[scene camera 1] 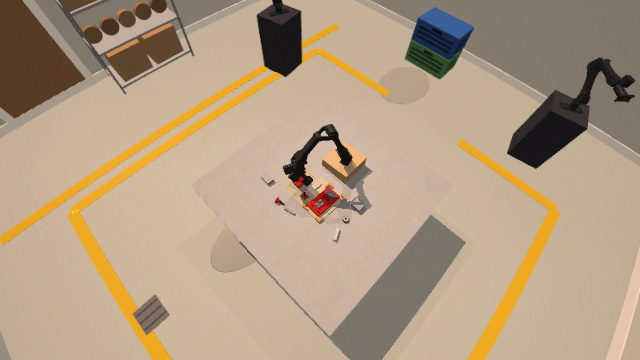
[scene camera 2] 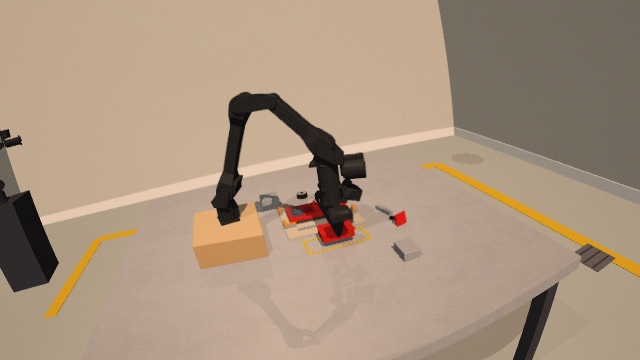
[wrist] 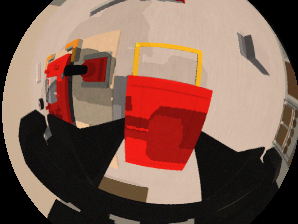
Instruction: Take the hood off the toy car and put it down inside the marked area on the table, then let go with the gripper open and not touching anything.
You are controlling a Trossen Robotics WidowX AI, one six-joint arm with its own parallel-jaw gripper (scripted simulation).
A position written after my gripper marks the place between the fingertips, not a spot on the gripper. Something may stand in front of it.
Observation:
My gripper (scene camera 2: 335, 231) carries a red hood (wrist: 163, 118). I also see a red toy car (wrist: 63, 109).
My gripper also shows in the wrist view (wrist: 162, 128).

